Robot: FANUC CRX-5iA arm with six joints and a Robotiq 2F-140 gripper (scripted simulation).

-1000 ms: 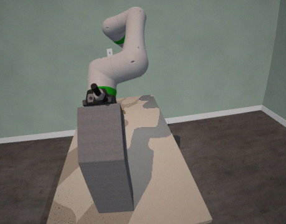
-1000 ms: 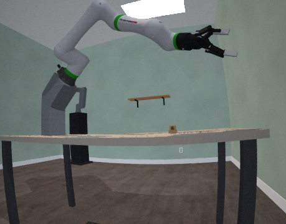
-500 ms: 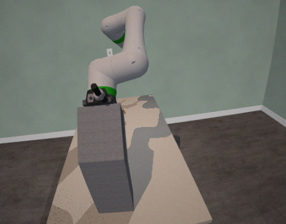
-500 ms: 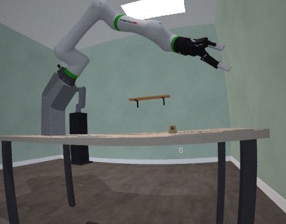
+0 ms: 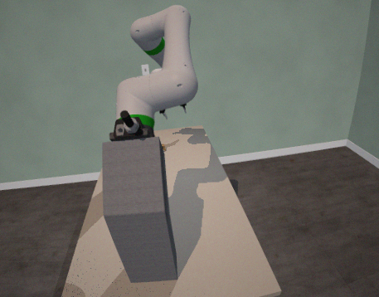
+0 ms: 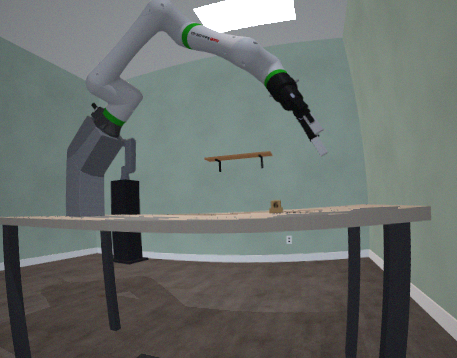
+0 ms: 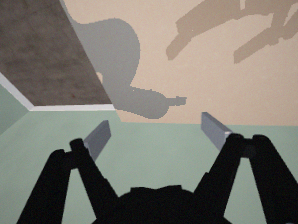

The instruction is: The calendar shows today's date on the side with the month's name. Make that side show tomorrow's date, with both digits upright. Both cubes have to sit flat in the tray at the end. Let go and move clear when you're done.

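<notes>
The wooden tray is 190 mm below my hand, 180 mm behind it and 130 mm to the left of it.
</notes>
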